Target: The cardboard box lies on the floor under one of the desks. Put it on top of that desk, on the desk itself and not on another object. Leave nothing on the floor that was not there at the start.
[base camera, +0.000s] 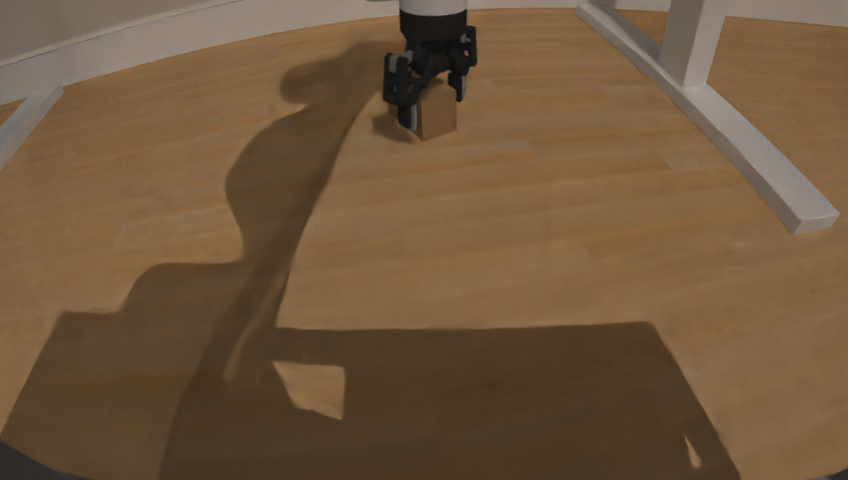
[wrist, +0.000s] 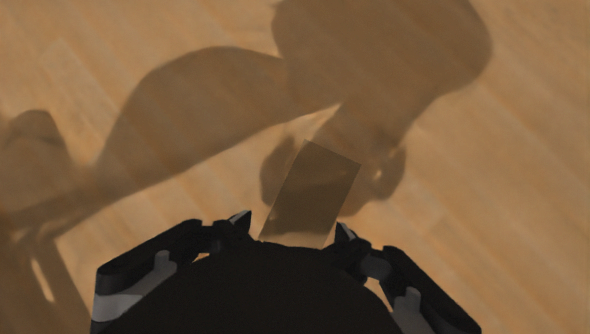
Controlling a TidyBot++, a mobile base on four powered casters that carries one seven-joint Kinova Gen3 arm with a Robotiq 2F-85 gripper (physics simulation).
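Frame: origin at the arm's base, x ahead, y left, z up, level; millimetres.
Seen in the pictures: gripper, fingertip midpoint: (base camera: 433,113) (wrist: 292,226).
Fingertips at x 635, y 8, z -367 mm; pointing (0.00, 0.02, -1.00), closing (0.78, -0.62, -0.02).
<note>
A point is followed by its place in that frame.
The brown cardboard box (base camera: 439,113) @[x 626, y 1, z -362 mm] (wrist: 312,190) @[x 671, y 32, z -336 mm] rests on the floor at the top middle of the base camera view. In the wrist view its long sides slant. My gripper (base camera: 433,105) @[x 635, y 8, z -367 mm] (wrist: 292,226) @[x 635, y 8, z -367 mm] is open and points down at the box, with one finger on each side of it. The left finger overlaps the box's left side in the base camera view; contact is hard to tell. The gripper's body hides the near end of the box in the wrist view. The desk top does not show.
A white desk leg (base camera: 693,44) @[x 755, y -389, z -296 mm] with a long foot (base camera: 737,148) @[x 588, y -406, z -372 mm] stands to the right of the gripper. Another white foot (base camera: 26,121) @[x 759, y 814, z -373 mm] shows at the far left. A white baseboard (base camera: 178,32) @[x 1017, y 553, z -345 mm] runs along the wall behind. The robot's shadow lies over the floor.
</note>
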